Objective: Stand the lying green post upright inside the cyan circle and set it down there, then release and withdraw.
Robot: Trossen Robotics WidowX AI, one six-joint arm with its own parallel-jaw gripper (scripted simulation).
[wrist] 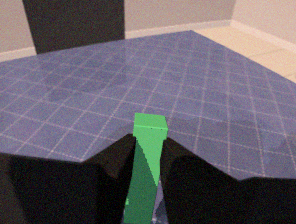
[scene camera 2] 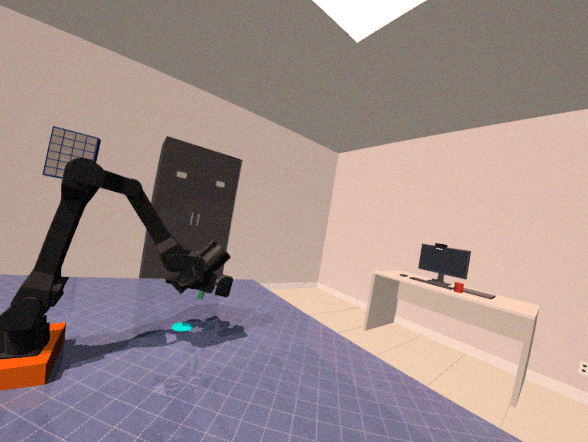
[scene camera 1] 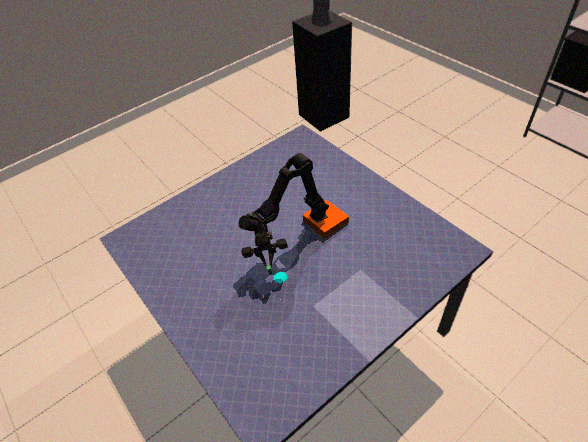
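It's my gripper (scene camera 1: 268,267) that's carrying a green post.
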